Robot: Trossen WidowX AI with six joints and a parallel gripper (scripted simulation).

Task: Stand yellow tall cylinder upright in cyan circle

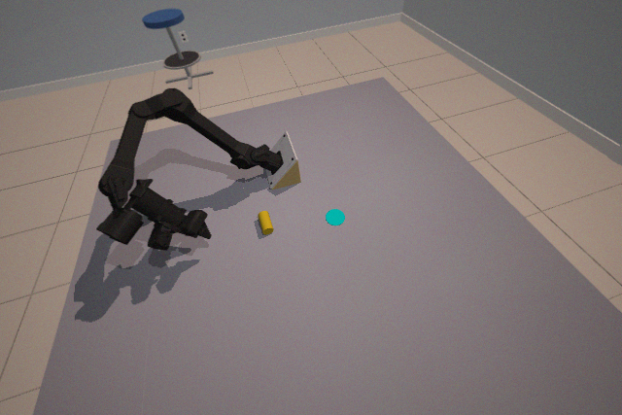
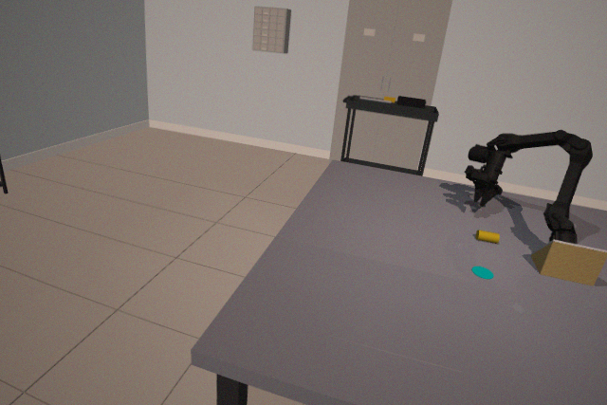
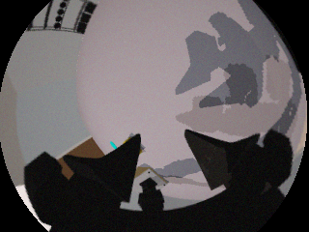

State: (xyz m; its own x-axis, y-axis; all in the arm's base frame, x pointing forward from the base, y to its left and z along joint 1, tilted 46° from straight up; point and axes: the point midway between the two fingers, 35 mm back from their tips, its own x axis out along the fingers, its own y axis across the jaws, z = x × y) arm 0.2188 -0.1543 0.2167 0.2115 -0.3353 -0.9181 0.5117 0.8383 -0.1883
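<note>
My gripper tip is now 2 cm past the yellow tall cylinder, 17 cm to the right of it and 4 cm above it. Round my gripper tip: cyan circle: 1 cm ahead, 39 cm to the left, 6 cm below.
</note>
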